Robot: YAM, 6 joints.
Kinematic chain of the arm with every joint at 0, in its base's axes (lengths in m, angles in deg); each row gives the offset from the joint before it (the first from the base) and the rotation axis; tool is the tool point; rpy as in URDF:
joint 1: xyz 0 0 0.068 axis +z
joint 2: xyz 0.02 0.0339 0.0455 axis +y
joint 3: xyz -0.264 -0.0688 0 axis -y
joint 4: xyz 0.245 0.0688 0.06 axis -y
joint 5: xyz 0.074 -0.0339 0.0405 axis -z
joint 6: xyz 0.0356 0 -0.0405 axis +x
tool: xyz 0 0 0 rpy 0 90 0
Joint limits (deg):
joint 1: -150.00..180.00
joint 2: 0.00..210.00
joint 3: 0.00..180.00
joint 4: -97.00..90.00
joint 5: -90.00..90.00
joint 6: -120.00..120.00
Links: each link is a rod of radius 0.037 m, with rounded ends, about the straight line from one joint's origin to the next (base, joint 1, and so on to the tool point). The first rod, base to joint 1, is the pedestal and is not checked.
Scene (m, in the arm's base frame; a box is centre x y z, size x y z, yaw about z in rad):
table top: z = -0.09
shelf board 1: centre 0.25 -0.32 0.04 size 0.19 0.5 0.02 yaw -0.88
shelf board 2: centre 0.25 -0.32 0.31 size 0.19 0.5 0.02 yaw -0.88
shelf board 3: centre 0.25 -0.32 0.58 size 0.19 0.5 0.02 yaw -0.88
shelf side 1: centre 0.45 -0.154 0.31 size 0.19 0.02 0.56 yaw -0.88
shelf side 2: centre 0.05 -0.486 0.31 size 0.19 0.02 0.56 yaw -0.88
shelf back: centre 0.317 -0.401 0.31 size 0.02 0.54 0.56 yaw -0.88
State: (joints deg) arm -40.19 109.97 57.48 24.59 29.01 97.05
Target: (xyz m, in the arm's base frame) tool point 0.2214 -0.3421 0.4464
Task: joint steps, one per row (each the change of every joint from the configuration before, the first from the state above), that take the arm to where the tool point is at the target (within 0.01 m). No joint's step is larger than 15 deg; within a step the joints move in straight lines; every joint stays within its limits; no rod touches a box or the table.
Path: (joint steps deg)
1: 3.22 -12.68 -10.58 -3.79 1.86 0.00
2: 3.23 -12.68 -10.58 -3.79 1.87 0.00
3: 3.22 -12.68 -10.59 -3.79 1.86 0.00
4: 3.23 -12.68 -10.58 -3.79 1.86 0.00
5: -10.56 -2.58 13.35 5.37 -0.84 0.00
6: -10.55 -2.57 13.36 5.37 -0.85 0.00
7: -10.55 -2.58 13.35 5.38 -0.85 0.00
8: 1.05 11.82 9.09 1.50 -1.52 0.00
9: 1.05 11.82 9.08 1.50 -1.52 0.00
10: 1.05 11.82 9.09 1.49 -1.52 0.00
11: 1.05 11.82 9.09 1.50 -1.52 0.00

